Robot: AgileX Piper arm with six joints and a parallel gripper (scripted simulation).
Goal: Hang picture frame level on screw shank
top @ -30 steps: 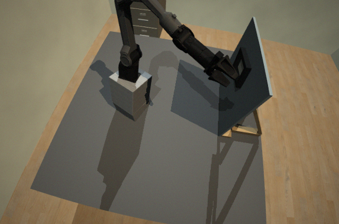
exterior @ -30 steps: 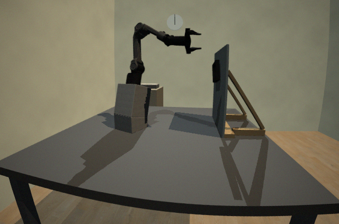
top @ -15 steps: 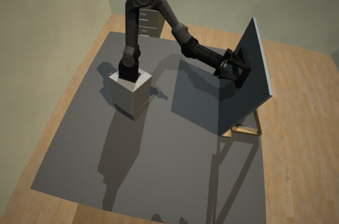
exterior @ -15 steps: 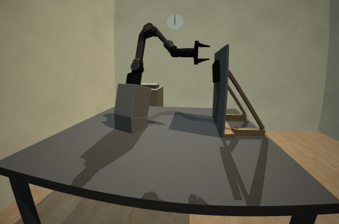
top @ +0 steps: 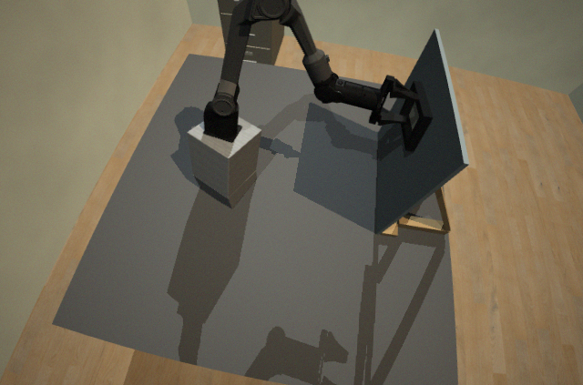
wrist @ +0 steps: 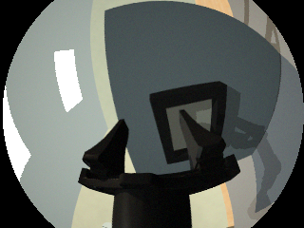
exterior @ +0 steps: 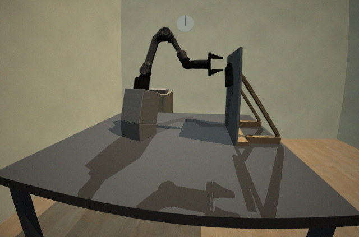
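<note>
The black picture frame lies 8 cm below my hand, 6 cm to the left of it and 5 cm ahead of it. The rest, counted from my hand: upright board: 19 cm below, 7 cm ahead, 5 cm to the left.
</note>
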